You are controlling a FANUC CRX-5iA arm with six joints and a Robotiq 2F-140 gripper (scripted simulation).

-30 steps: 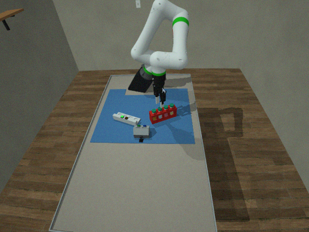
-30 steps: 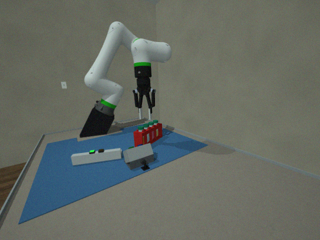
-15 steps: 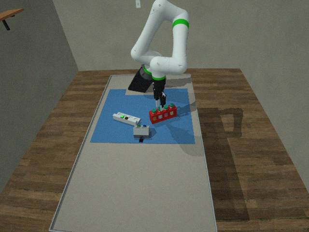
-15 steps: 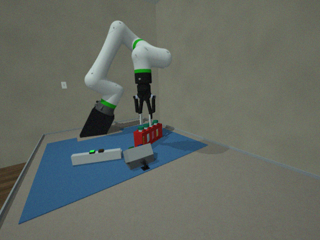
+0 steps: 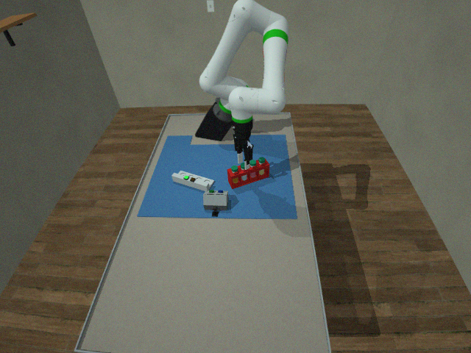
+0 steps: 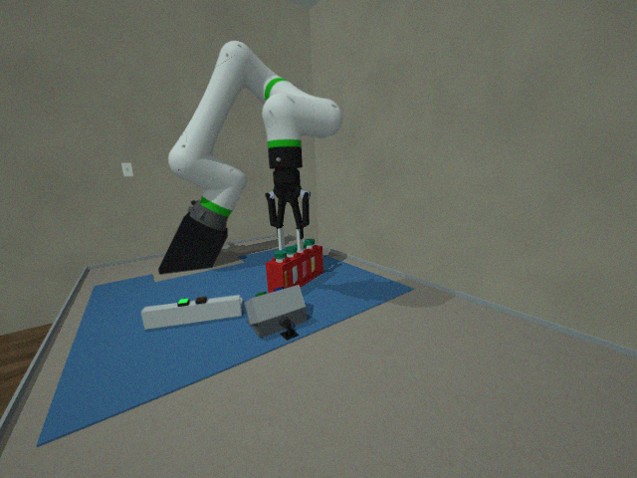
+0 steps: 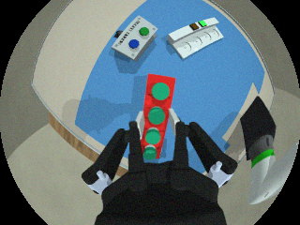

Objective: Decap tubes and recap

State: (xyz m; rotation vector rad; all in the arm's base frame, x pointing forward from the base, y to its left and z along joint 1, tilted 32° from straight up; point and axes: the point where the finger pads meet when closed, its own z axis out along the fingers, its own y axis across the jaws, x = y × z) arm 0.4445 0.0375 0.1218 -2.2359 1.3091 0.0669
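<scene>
The green key is 12 cm ahead of my hand, 17 cm to the right of it and 8 cm below it. From my hand the other things lie so: grey key desk: 14 cm ahead, 15 cm to the right, 9 cm below; then blue key: 12 cm ahead, 13 cm to the right, 8 cm below.
</scene>
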